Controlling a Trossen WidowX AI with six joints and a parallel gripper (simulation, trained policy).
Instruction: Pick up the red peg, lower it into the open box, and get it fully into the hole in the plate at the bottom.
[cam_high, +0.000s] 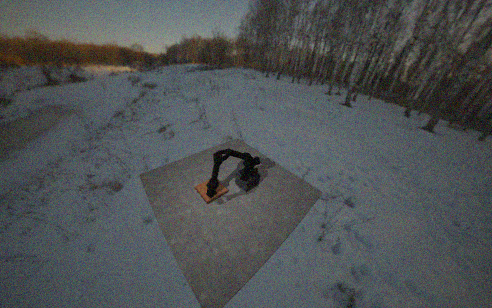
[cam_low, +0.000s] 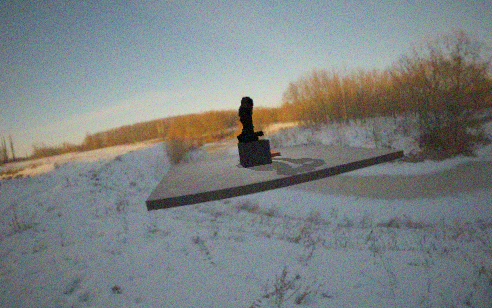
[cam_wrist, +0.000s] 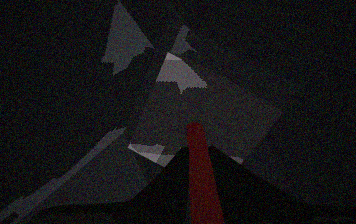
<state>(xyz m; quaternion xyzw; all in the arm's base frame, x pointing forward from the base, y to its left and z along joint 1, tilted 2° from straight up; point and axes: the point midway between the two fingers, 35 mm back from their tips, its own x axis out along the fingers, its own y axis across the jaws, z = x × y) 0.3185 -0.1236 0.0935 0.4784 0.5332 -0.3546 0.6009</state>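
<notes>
My gripper tip is 1 cm below the red peg.
</notes>
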